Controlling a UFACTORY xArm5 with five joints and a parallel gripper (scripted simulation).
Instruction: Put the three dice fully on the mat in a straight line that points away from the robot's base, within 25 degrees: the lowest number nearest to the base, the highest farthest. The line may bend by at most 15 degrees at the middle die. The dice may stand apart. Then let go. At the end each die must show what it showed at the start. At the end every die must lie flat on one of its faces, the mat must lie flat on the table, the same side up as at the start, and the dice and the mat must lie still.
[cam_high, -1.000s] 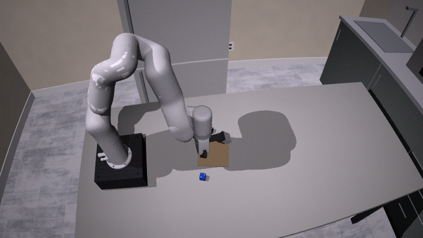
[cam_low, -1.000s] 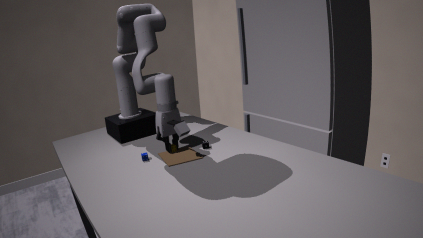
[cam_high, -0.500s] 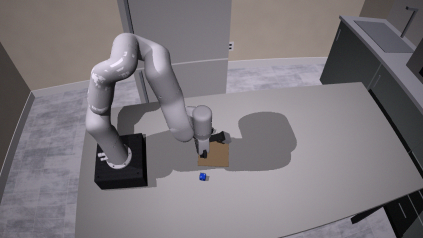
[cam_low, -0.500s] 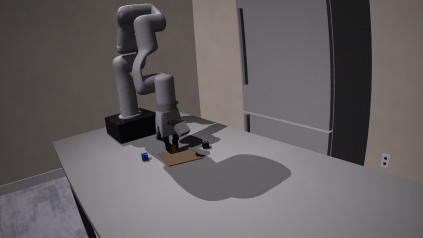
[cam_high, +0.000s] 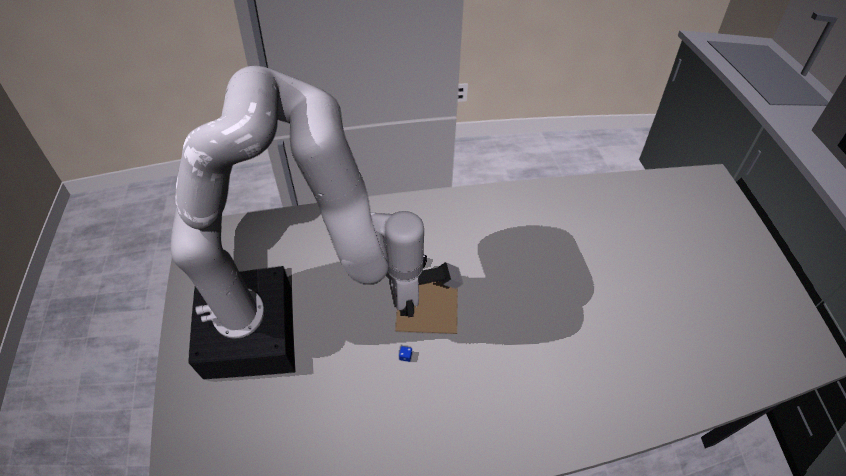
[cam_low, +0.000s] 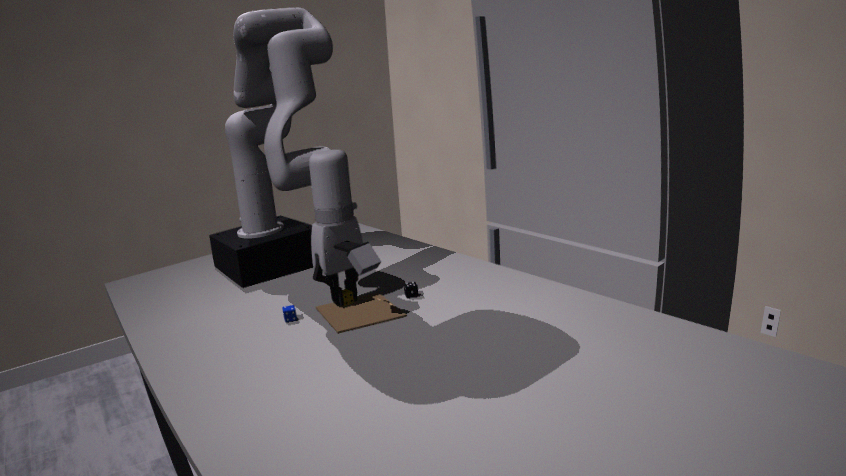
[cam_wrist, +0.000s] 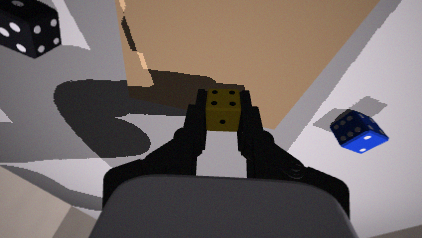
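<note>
Now: the yellow die 1 cm below my hand. From my hand the other things lie so: black die: 12 cm to the left, 7 cm ahead, 2 cm below; then blue die: 12 cm to the right, 3 cm behind, 2 cm below; then mat: 5 cm ahead, 3 cm below.
</note>
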